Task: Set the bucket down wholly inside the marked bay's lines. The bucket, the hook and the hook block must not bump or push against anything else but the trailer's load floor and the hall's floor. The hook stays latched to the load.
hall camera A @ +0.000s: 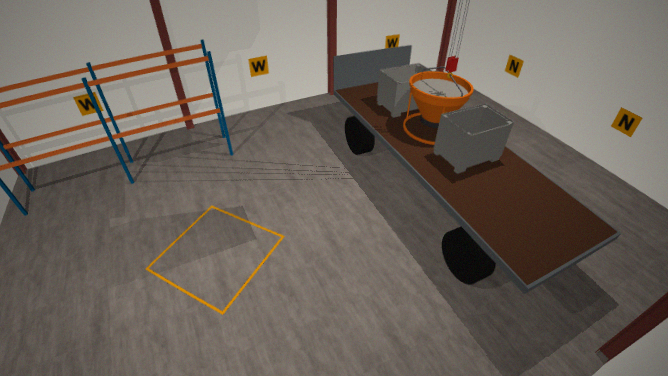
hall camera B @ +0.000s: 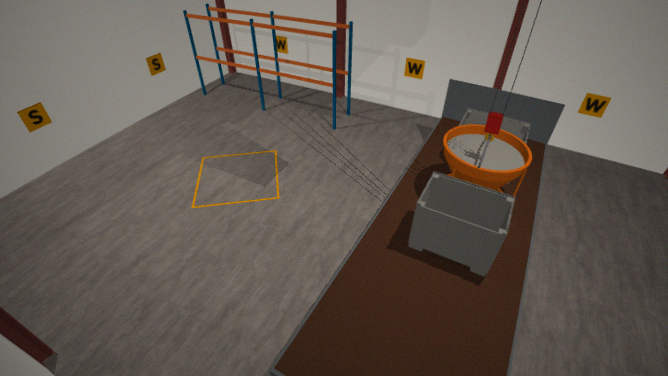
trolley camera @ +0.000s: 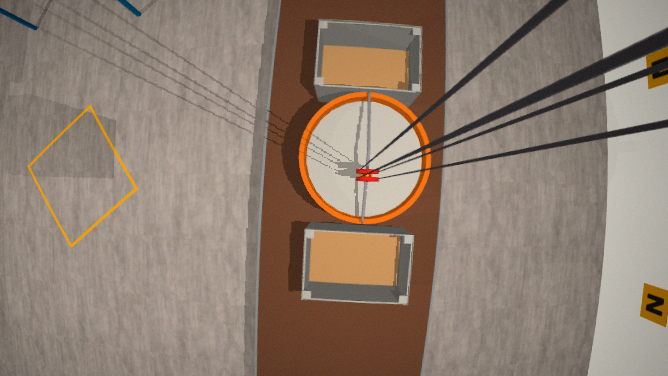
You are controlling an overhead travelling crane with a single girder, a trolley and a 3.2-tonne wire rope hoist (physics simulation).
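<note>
The orange bucket [hall camera A: 437, 106] [hall camera B: 480, 175] [trolley camera: 395, 130] is upright over the trailer's brown load floor [hall camera A: 535, 220] [hall camera B: 425, 315] [trolley camera: 340, 340], between two grey bins. Its base ring is on or close above that floor; I cannot tell which. My hook [hall camera A: 450, 74] [hall camera B: 489, 136] is latched to the bucket's bail, below the red hook block [hall camera A: 452, 64] [hall camera B: 494, 123] [trolley camera: 367, 171], which hides it in the trolley camera. The ropes lean in that view. The marked bay [hall camera A: 184, 291] [hall camera B: 235, 202] [trolley camera: 104, 217] is a yellow outline on the hall floor, beside the trailer.
One grey bin [hall camera A: 395, 92] [trolley camera: 362, 35] stands on the headboard [hall camera A: 357, 67] [hall camera B: 545, 120] side of the bucket, very near its rim. The other bin [hall camera A: 472, 145] [hall camera B: 457, 225] [trolley camera: 350, 295] stands close on the opposite side. A blue and orange rack [hall camera A: 108, 130] [hall camera B: 334, 80] stands by the W wall.
</note>
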